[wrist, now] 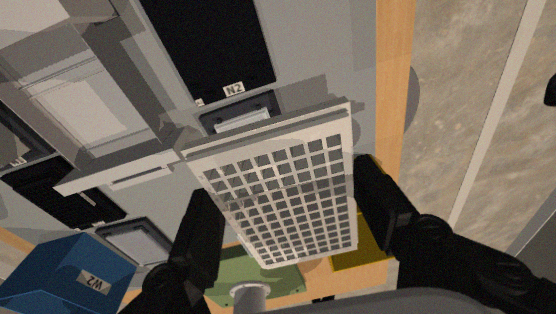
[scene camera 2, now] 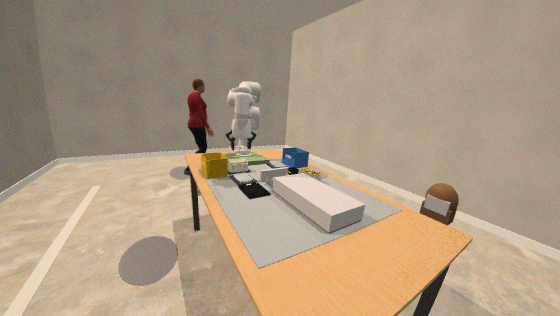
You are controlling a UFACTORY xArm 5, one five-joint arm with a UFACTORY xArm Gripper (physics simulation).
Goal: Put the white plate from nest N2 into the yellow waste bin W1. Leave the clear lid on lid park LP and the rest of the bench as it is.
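Places are measured from the arm's base along level axes (x ahead, y left, z up), in metres.
Pixels of known places: gripper, fingertip midpoint: (wrist: 283, 189) (scene camera 2: 241, 149); arm's base, origin of the base link: (wrist: 250, 289) (scene camera 2: 244, 155).
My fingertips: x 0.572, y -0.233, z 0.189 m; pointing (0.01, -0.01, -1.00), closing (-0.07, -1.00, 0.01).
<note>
Ahead of a thing's pixels: the offset from my fingertips to its top centre. Level surfaces: height alone.
My gripper (scene camera 2: 242, 145) (wrist: 283, 189) is shut on the white plate @[0.023 m back, 0.000 m left, 0.004 m up] (scene camera 2: 243, 151) (wrist: 295, 165), which has rows of square wells. In the scene view it holds the plate up at the far end of the table, to the right of the yellow waste bin W1 @[0.274 m back, 0.088 m right, 0.098 m down] (scene camera 2: 214, 166) (wrist: 357, 256) and behind it. In the wrist view part of the bin shows behind the right finger. The black nest N2 @[0.083 m ahead, 0.047 m left, 0.196 m down] (scene camera 2: 254, 190) (wrist: 215, 45) is empty. The clear lid @[0.093 m back, 0.050 m left, 0.192 m down] (scene camera 2: 244, 178) (wrist: 242, 120) lies on a dark holder beside N2; its label is not readable.
A blue bin W2 @[0.278 m back, 0.558 m left, 0.098 m down] (scene camera 2: 295, 158) (wrist: 65, 270) stands on the other side of the table. A long white box-shaped device (scene camera 2: 312, 196) stands on the grey mat @[0.218 m down] (scene camera 2: 250, 232). A green board (scene camera 2: 257, 160) (wrist: 285, 282) lies at the far end. A person (scene camera 2: 198, 110) stands beyond the table.
</note>
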